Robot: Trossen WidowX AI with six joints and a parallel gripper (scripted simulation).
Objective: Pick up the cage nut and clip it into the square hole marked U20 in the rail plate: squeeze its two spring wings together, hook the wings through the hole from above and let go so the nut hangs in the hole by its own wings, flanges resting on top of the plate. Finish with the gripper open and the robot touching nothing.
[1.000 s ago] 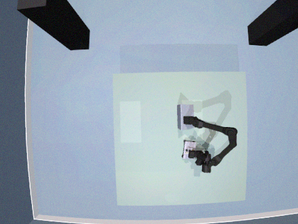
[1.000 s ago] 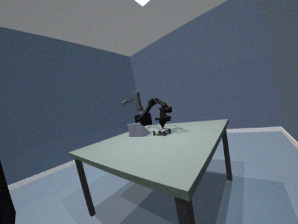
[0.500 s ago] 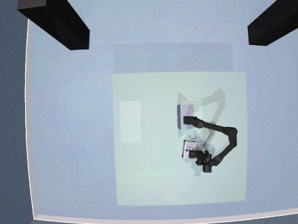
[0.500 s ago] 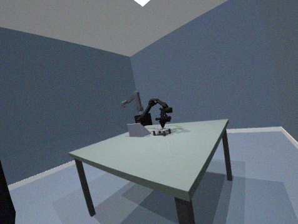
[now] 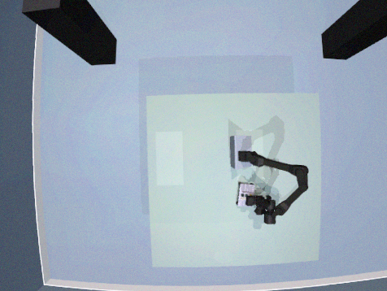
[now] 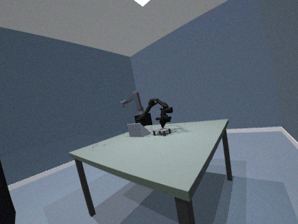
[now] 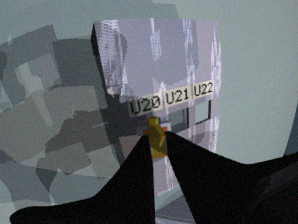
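My gripper tip is now 1 cm above the cage nut.
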